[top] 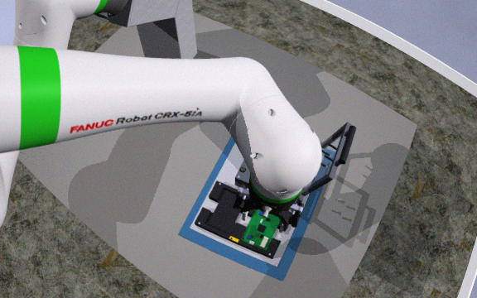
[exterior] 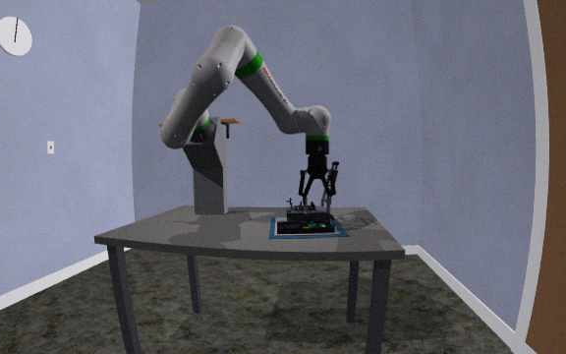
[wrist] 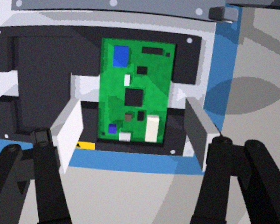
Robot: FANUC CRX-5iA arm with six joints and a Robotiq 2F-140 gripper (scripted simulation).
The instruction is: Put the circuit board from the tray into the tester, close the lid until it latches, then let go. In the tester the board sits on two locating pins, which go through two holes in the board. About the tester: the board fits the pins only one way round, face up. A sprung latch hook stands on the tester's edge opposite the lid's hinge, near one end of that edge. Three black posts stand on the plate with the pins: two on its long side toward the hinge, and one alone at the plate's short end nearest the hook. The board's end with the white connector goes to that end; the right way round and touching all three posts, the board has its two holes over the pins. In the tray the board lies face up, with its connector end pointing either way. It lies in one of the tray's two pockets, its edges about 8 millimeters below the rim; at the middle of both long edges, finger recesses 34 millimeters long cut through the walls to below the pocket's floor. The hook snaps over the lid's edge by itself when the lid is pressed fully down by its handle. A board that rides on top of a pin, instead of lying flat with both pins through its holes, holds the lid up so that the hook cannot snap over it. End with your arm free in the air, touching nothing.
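Now: the green circuit board 80 mm below my hand. The rest, counted from my hand: black latch hook 140 mm behind, 200 mm to the left, 10 mm below; then lid 50 mm ahead, 180 mm to the left, 90 mm above.
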